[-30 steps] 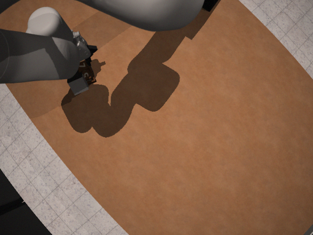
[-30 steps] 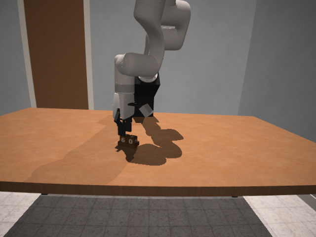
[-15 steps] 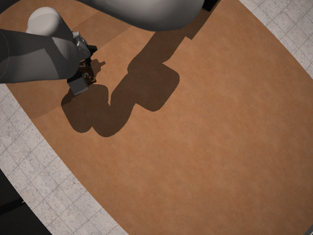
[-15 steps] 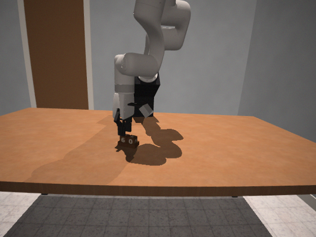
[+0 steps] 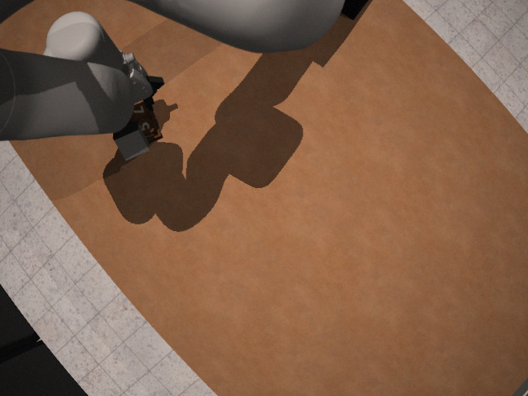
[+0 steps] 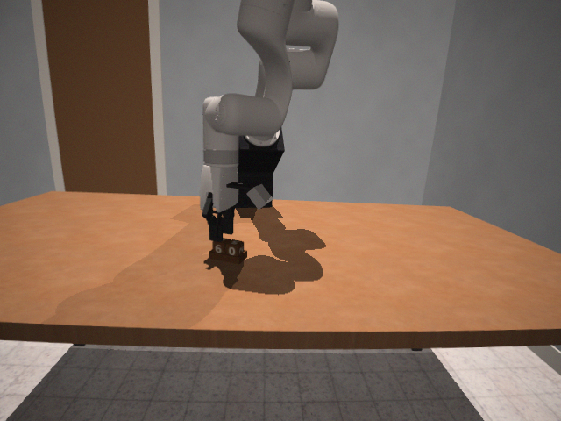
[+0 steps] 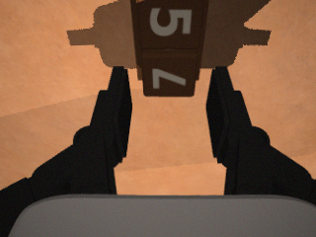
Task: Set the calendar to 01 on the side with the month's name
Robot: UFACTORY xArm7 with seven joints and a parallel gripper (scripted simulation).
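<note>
Right now my hand is 40 mm above the cube. Also, from my hand: calendar tray (60 mm below, 20 mm to the left, 10 mm ahead).
</note>
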